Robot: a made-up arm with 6 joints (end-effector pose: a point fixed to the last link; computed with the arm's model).
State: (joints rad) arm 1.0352 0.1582 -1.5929 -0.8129 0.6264 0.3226
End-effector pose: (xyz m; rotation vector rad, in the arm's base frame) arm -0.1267 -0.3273 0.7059 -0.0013 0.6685 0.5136
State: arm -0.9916 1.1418 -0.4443 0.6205 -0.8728 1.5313
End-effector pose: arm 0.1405 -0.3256 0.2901 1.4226 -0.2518 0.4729
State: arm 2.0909 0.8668 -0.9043 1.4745 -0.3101 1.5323
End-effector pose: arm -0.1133 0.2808 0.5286 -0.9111 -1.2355 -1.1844
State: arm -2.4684 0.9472 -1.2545 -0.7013 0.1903 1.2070
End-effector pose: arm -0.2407 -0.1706 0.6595 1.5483 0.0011 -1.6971
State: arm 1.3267 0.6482 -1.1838 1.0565 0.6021 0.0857
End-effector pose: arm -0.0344 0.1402 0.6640 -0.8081 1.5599 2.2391
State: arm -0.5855 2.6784 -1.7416 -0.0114 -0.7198 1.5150
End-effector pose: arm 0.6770 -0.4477 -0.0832 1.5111 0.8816 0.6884
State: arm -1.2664 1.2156 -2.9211 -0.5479 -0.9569 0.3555
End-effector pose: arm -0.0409 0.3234 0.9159 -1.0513 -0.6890 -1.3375
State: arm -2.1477 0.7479 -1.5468 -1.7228 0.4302 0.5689
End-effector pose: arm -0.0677 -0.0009 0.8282 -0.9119 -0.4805 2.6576
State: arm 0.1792 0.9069 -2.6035 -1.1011 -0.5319 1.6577
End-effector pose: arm -0.3846 -0.0072 0.9236 -0.5609 -0.3594 0.6583
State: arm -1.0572 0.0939 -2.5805 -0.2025 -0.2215 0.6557
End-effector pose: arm -0.4275 0.7701 0.4048 -0.8793 -0.8726 -0.5489
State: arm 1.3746 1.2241 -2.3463 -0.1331 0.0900 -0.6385
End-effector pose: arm 0.0177 0.0804 0.9875 -0.3961 0.2289 0.5905
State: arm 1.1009 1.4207 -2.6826 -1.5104 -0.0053 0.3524
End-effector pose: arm 0.0347 0.0695 1.0182 -0.2024 0.0898 -0.0563
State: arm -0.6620 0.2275 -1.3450 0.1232 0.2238 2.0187
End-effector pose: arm -0.1523 0.1234 0.7233 0.6302 0.1379 1.4386
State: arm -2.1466 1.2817 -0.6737 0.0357 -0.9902 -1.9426
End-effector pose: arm -0.2336 -0.3523 0.3767 -0.1807 -1.3193 1.9291
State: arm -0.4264 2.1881 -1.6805 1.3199 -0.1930 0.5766
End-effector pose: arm 0.7022 -0.3466 0.1983 1.8986 0.6880 0.7808
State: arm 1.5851 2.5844 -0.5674 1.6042 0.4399 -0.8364
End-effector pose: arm -0.0613 0.2230 -0.2550 0.9371 -2.4291 0.1943
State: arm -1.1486 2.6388 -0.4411 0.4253 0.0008 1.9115
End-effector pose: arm 0.0559 -0.1241 -0.2506 -2.6243 0.4558 0.4126
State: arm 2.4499 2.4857 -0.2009 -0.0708 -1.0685 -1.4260
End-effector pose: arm -0.1645 0.1253 -0.1839 -2.5510 -1.0521 0.3688
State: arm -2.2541 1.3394 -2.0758 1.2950 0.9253 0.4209
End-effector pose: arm -0.0980 -0.2863 0.8429 1.2078 0.4052 -0.1256
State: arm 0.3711 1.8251 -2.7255 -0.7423 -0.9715 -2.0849
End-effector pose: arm 0.2699 0.1865 0.9199 0.2117 -0.7578 -2.1732
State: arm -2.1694 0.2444 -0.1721 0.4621 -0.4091 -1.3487
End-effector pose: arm -0.1007 -0.1049 0.3226 -1.1894 -1.2600 2.5527
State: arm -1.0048 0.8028 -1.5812 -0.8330 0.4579 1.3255
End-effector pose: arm 0.0163 -0.1089 0.8026 0.9415 0.5200 -0.5844
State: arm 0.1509 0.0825 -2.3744 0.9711 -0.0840 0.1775
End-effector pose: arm -0.8035 -0.1316 0.5078 -0.3773 -0.8400 1.2420
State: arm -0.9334 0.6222 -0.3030 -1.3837 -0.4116 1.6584
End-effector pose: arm 0.1760 -0.1479 0.2841 0.7260 1.5496 -0.1295
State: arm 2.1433 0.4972 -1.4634 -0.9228 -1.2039 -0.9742
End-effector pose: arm 0.0258 -0.2271 0.7661 0.6232 -0.7153 0.4680
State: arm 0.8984 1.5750 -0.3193 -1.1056 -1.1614 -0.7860
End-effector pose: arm 0.1109 0.3185 0.1028 -1.8064 0.0891 0.5310
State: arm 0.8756 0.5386 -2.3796 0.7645 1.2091 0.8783
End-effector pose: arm -0.3381 -0.2677 0.7737 -0.6846 0.9999 2.1337
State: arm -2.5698 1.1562 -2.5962 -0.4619 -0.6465 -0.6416
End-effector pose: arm 0.1867 0.0767 0.9847 0.7676 0.2758 2.5118
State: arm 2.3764 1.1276 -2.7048 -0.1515 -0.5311 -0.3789
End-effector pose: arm 0.1908 -0.1976 0.9739 0.6968 -0.1755 1.7745
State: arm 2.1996 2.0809 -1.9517 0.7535 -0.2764 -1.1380
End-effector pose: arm -0.4372 0.6442 0.4457 -1.4444 0.5760 1.3315
